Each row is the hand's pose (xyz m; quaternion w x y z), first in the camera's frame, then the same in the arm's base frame.
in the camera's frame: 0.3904 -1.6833 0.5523 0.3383 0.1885 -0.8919 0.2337
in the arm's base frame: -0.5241 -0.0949 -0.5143 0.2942 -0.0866 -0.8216 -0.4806
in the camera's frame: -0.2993 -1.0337 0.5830 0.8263 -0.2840 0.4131 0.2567
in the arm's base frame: -0.4646 0.2871 0.3512 0.8299 0.4485 0.3300 0.0347
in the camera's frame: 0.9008 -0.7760 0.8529 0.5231 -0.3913 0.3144 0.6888
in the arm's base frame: 0.2828 -0.6432 -0.0429 0.8797 0.1884 0.0621 0.4322
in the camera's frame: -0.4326 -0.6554 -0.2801 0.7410 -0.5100 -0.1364 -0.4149
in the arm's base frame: 0.0912 1.0595 0.3316 0.6099 -0.0477 0.4033 -0.6805
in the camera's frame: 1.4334 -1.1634 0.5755 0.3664 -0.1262 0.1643 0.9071
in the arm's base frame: 0.4245 -0.7345 -0.7374 0.7368 0.2334 -0.2920 0.5634
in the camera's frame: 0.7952 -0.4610 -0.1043 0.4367 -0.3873 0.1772 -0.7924
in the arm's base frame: 0.8488 0.1887 -0.1624 0.1379 0.0002 0.7527 -0.6437
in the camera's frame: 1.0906 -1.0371 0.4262 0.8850 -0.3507 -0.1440 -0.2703
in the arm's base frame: 0.3834 -0.4114 -0.5145 0.6933 0.1460 0.2545 -0.6582
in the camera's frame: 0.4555 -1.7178 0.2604 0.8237 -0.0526 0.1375 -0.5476
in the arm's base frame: -0.3894 0.1016 -0.6984 0.3464 0.4381 0.4597 -0.6904
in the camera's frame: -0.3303 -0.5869 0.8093 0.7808 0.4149 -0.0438 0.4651
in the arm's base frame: -0.2594 0.1216 0.7782 0.5450 0.7155 -0.4295 -0.0808
